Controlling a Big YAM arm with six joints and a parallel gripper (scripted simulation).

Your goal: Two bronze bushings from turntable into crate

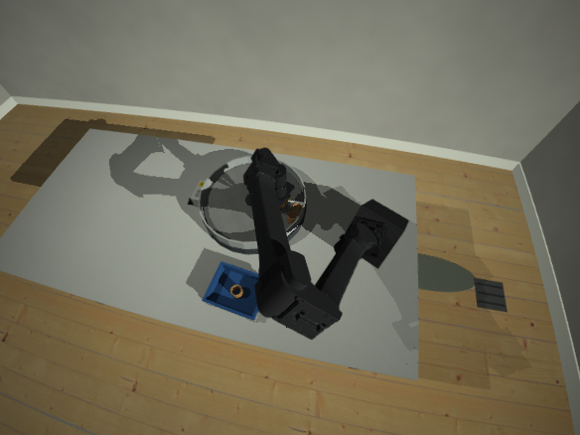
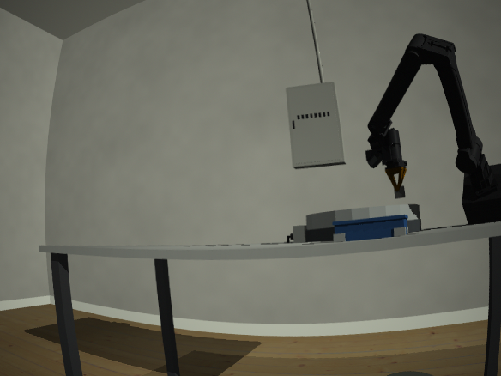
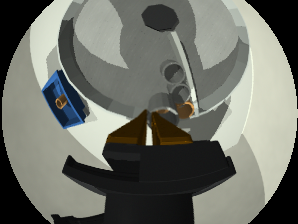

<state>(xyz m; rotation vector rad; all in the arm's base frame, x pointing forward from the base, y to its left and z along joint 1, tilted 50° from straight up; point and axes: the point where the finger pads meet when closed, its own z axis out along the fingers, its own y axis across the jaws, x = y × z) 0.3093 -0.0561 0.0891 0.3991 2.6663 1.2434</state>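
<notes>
Now: hand 140 mm short of the round grey turntable, 100 mm above it and 40 mm to the left of it. Round my hand: blue crate 300 mm to the left, 130 mm below, 20 mm ahead.
</notes>
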